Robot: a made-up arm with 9 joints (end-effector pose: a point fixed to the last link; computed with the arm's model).
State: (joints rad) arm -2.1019 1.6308 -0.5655 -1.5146 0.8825 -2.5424 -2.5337 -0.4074 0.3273
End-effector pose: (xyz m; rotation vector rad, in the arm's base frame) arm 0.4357 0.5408 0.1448 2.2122 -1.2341 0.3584
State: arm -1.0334 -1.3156 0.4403 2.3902 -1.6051 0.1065 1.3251 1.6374 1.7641
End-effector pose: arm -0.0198 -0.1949 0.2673 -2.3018 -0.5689 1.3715
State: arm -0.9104 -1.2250 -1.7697 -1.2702 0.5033 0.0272 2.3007 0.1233 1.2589
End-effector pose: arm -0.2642 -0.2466 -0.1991 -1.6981 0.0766 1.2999
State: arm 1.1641 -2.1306 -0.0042 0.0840 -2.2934 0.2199 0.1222 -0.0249 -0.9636
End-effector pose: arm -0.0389 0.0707 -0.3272 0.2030 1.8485 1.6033
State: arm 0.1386 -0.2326 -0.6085 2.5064 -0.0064 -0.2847 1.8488 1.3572 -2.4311
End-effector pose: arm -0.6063 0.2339 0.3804 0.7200 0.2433 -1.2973
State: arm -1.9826 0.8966 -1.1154 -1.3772 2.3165 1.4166 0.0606 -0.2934 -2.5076
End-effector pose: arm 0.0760 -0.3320 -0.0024 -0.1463 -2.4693 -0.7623
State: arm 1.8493 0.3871 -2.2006 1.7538 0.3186 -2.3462 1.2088 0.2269 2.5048
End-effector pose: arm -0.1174 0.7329 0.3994 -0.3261 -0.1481 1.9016
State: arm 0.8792 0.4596 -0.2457 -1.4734 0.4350 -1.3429 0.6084 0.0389 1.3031
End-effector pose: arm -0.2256 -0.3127 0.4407 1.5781 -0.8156 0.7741
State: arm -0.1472 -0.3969 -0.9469 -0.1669 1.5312 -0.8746 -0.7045 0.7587 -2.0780
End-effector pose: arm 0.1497 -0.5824 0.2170 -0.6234 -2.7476 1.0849
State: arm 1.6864 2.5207 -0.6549 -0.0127 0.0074 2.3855 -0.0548 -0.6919 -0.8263
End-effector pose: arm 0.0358 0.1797 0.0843 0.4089 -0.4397 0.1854
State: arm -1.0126 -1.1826 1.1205 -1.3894 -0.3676 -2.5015 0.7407 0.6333 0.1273
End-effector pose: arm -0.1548 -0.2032 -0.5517 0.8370 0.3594 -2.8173
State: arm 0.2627 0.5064 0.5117 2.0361 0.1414 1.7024 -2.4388 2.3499 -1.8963
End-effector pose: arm -0.1101 0.5223 -0.2239 1.9946 -0.3798 -1.6602
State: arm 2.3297 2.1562 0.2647 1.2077 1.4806 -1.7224 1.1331 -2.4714 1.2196
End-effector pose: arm -0.3955 -0.4846 0.0692 1.2100 0.5305 -0.9124
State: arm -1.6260 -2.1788 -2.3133 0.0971 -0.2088 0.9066 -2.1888 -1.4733 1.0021
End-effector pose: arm -0.3618 -0.0793 -0.2245 2.1254 -0.6199 -1.1970
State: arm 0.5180 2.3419 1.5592 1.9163 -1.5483 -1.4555 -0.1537 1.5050 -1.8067
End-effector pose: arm 0.1746 -0.3006 -0.8429 0.8075 -0.6956 0.4568
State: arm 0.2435 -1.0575 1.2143 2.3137 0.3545 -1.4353 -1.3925 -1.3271 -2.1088
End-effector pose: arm 0.0043 0.5007 0.4779 0.0456 -0.6641 2.4504
